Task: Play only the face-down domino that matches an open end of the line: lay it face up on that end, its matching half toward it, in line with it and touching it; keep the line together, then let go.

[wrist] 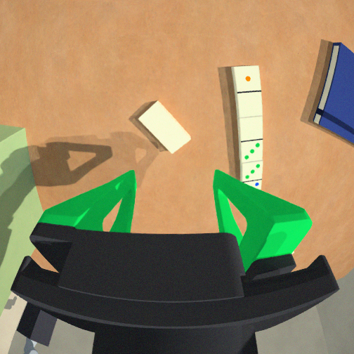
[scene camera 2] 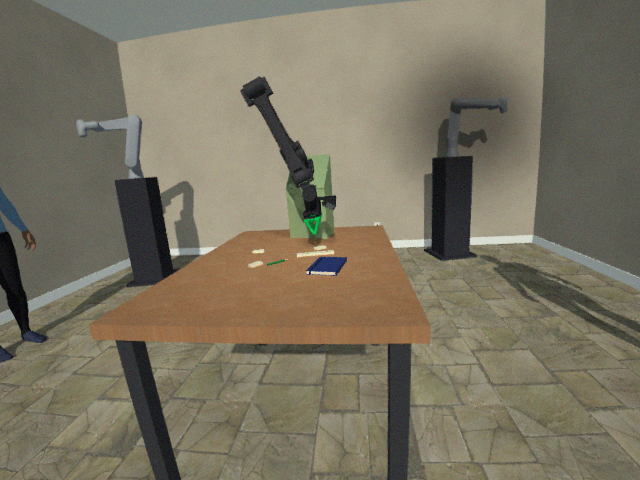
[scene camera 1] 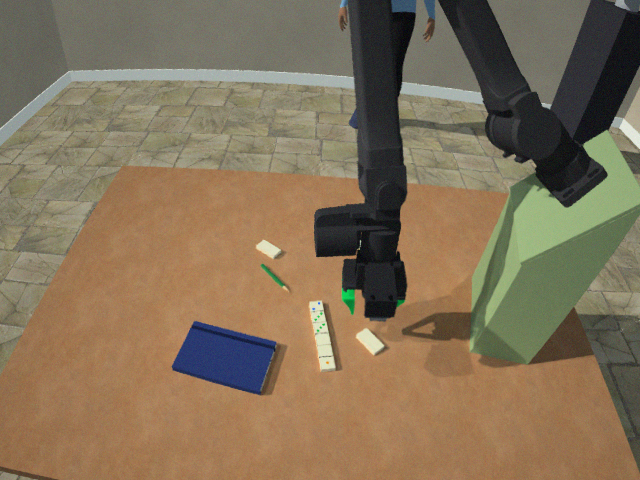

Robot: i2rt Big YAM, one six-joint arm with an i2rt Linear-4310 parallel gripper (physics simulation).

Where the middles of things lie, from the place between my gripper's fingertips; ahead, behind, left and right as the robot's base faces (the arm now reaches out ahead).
Labels:
Right now my hand is 260 mm short of the blue notebook (scene camera 1: 237, 360), 70 mm above it and 10 mm to the right of it.

